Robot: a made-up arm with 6 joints. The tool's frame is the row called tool.
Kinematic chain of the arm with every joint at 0, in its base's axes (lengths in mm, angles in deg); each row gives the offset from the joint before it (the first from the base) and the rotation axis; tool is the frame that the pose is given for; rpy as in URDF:
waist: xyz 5.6 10.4 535 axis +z
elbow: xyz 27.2 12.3 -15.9 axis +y
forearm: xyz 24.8 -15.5 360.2 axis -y
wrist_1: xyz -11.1 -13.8 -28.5 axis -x
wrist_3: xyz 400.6 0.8 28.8 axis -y
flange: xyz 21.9 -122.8 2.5 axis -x
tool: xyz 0.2 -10.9 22 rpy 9.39 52.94 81.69
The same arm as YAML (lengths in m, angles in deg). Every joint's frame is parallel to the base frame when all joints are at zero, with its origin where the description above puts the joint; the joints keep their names.
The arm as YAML. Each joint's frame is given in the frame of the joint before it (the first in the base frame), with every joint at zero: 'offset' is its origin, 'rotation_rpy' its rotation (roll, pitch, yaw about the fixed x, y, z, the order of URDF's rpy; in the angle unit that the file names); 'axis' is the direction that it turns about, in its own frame. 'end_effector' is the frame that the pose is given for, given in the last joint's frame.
length_unit: m
angle_unit: deg
chain:
  - id: waist
    offset: [0.0056, 0.0104, 0.535]
    rotation_rpy: [0.0, 0.0, 0.0]
    axis: [0.0, 0.0, 1.0]
  - id: elbow
    offset: [0.0272, 0.0123, -0.0159]
    rotation_rpy: [0.0, 0.0, 0.0]
    axis: [0.0, 1.0, 0.0]
  - id: forearm
    offset: [0.0248, -0.0155, 0.3602]
    rotation_rpy: [0.0, 0.0, 0.0]
    axis: [0.0, -1.0, 0.0]
  - id: wrist_1
    offset: [-0.0111, -0.0138, -0.0285]
    rotation_rpy: [0.0, 0.0, 0.0]
    axis: [-1.0, 0.0, 0.0]
  - id: wrist_3
    offset: [0.4006, 0.0008, 0.0288]
    rotation_rpy: [0.0, 0.0, 0.0]
    axis: [0.0, -1.0, 0.0]
  - id: flange
    offset: [0.0219, -0.1228, 0.0025]
    rotation_rpy: [0.0, 0.0, 0.0]
    axis: [-1.0, 0.0, 0.0]
end_effector:
  offset: [0.0002, -0.0109, 0.022]
  rotation_rpy: [9.39, 52.94, 81.69]

